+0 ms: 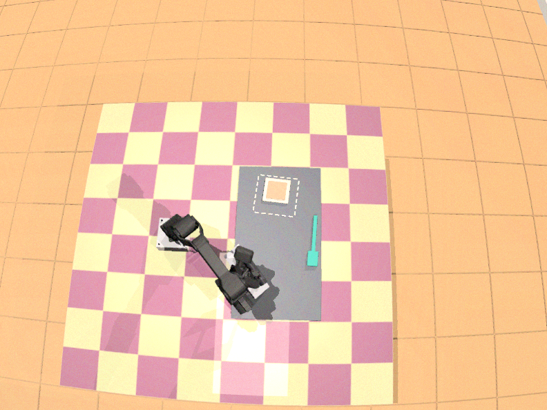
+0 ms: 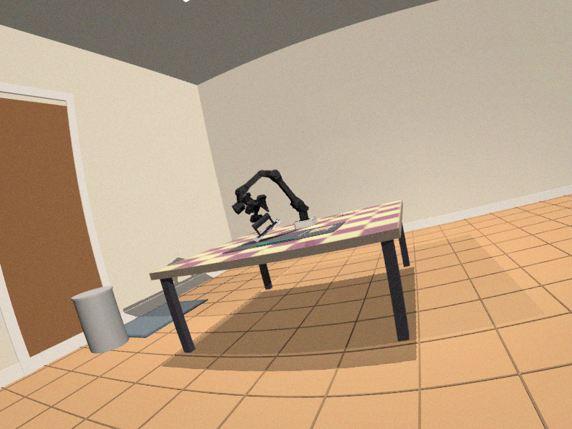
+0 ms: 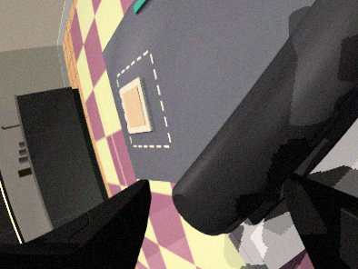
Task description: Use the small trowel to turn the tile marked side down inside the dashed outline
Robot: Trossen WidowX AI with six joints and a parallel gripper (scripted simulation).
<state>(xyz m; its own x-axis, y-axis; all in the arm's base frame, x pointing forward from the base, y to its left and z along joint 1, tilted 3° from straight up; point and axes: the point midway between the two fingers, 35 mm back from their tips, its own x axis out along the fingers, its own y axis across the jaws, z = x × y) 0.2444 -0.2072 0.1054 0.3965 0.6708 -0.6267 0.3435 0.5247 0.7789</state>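
My gripper tip is 4 cm above the trowel and 1 cm to the left of it. From my gripper tip the other things lie so: square tile: 31 cm to the left, 16 cm ahead, 13 cm below; grey mat: 15 cm below, 13 cm ahead, 10 cm to the left; teal long-handled tool: 26 cm ahead, 13 cm below, 5 cm to the left.
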